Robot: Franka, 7 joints.
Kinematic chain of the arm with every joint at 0, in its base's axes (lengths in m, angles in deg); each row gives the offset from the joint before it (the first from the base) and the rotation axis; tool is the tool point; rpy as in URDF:
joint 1: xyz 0 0 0.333 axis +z
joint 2: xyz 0 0 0 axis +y
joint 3: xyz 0 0 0.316 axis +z
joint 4: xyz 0.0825 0 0 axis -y
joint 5: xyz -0.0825 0 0.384 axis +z
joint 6: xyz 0 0 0 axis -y
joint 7: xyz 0.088 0 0 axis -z
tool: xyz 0 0 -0.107 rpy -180 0 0
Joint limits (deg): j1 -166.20..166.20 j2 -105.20..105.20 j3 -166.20..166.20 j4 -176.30..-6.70 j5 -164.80..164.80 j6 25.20..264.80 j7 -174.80..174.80
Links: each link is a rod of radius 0.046 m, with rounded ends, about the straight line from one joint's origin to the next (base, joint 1, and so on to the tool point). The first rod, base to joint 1, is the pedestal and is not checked.
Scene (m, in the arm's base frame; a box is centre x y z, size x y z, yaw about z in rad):
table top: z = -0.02
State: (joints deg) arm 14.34 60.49 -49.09 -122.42 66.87 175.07 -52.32
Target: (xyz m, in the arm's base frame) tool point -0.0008 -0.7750 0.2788
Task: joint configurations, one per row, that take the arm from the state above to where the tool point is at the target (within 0.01 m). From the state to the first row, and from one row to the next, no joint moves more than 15 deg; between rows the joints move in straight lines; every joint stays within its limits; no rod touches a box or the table.
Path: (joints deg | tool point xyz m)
1: 25.08 48.30 -34.35 -118.14 66.65 172.33 -52.32 | 0.5462 -0.1652 0.1233
2: 35.82 36.10 -19.61 -113.85 66.43 169.58 -52.32 | 0.6006 0.1182 0.1895
3: 46.56 23.91 -4.87 -109.57 66.21 166.84 -52.32 | 0.5173 0.3912 0.3194
4: 57.30 11.71 9.87 -105.29 66.00 164.10 -52.32 | 0.3048 0.5740 0.4873
5: 68.04 -0.48 24.61 -101.00 65.78 161.35 -52.32 | 0.0158 0.6051 0.6566
6: 78.78 -12.68 39.35 -96.72 65.56 158.61 -52.32 | -0.2690 0.4649 0.7879
7: 89.52 -24.87 54.09 -92.44 65.34 155.87 -52.32 | -0.4680 0.1849 0.8486
8: 100.26 -37.06 68.83 -88.15 65.12 153.12 -52.32 | -0.5278 -0.1617 0.8200
9: 111.00 -49.26 83.57 -83.87 64.90 150.38 -52.32 | -0.4398 -0.4840 0.7017
10: 121.74 -61.45 98.31 -79.59 64.68 147.64 -52.32 | -0.2417 -0.7029 0.5111
11: 132.48 -73.65 113.05 -75.30 64.46 144.89 -52.32 | -0.0009 -0.7750 0.2788

